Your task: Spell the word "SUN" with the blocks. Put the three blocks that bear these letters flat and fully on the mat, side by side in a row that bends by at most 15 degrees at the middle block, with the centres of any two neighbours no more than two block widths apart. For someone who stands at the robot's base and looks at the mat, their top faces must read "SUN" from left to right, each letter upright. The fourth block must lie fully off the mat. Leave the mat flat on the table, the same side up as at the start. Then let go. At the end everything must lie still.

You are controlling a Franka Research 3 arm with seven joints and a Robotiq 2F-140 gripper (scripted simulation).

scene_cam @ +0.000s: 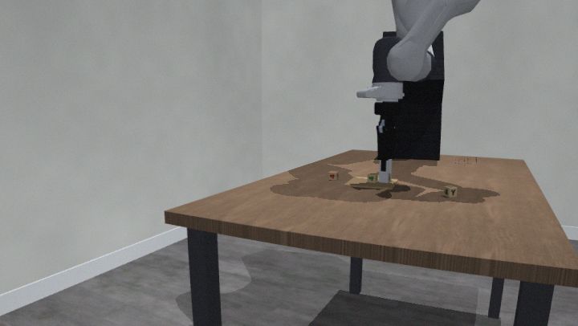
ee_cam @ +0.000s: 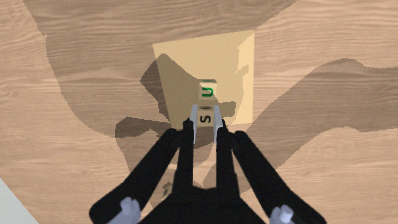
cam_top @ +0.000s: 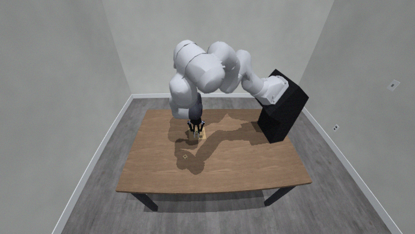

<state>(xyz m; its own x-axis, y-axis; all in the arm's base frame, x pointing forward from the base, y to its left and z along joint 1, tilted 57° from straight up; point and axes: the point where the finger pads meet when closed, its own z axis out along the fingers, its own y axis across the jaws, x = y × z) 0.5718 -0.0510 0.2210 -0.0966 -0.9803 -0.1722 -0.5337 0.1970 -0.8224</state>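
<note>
Now: the S block 20 mm below my hand. Round my hand: U block (10 mm behind, 40 mm to the right, 30 mm below); tan mat (10 mm behind, 40 mm to the right, 40 mm below).
</note>
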